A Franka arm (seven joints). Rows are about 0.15 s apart.
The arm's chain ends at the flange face. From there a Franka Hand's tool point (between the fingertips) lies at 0.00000 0.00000 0.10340 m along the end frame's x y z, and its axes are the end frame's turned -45 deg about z.
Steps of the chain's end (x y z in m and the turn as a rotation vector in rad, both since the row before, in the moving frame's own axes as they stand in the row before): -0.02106 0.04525 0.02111 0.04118 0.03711 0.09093; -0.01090 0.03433 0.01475 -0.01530 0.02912 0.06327; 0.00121 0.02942 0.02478 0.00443 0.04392 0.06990; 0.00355 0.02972 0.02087 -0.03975 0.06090 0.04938; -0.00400 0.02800 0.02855 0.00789 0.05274 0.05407; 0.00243 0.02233 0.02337 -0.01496 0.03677 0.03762; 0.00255 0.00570 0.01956 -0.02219 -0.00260 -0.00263; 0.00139 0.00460 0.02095 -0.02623 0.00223 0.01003; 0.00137 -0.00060 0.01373 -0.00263 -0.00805 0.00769; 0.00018 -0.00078 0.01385 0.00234 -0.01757 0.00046
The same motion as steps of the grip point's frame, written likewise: -0.04116 0.01707 0.02095 0.00288 0.05536 0.09093; -0.03108 0.01984 0.01469 -0.03141 0.00977 0.06327; -0.01652 0.02467 0.02468 -0.02792 0.03419 0.06990; -0.01714 0.03091 0.02060 -0.07117 0.01496 0.04938; -0.01829 0.02037 0.02840 -0.03171 0.04287 0.05407; -0.01255 0.02132 0.02329 -0.03658 0.01542 0.03762; -0.00404 0.00727 0.01953 -0.01385 -0.01753 -0.00263; -0.00403 0.00631 0.02091 -0.02012 -0.01697 0.01003; 0.00061 0.00015 0.01373 0.00383 -0.00755 0.00769; -0.00043 -0.00188 0.01383 0.01408 -0.01077 0.00046
